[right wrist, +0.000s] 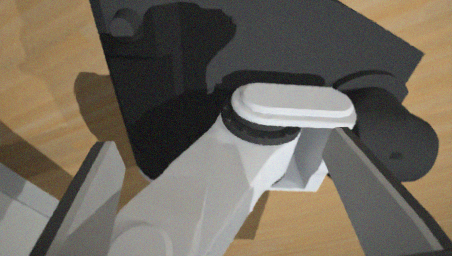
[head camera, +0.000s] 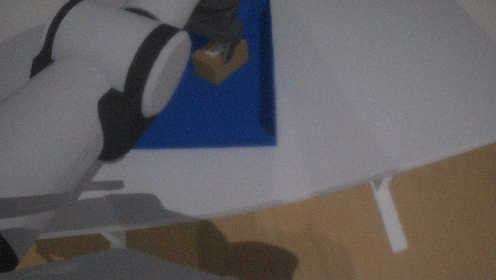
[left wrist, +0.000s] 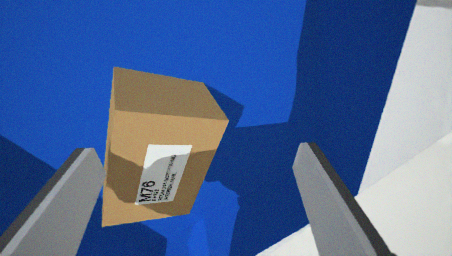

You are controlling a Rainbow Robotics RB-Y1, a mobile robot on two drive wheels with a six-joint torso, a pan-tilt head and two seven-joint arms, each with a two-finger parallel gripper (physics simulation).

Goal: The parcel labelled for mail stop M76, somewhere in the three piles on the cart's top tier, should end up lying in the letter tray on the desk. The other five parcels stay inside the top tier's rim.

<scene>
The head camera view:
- my left gripper: 201, 48
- blue letter tray: 240, 111
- white desk: 359, 98
</scene>
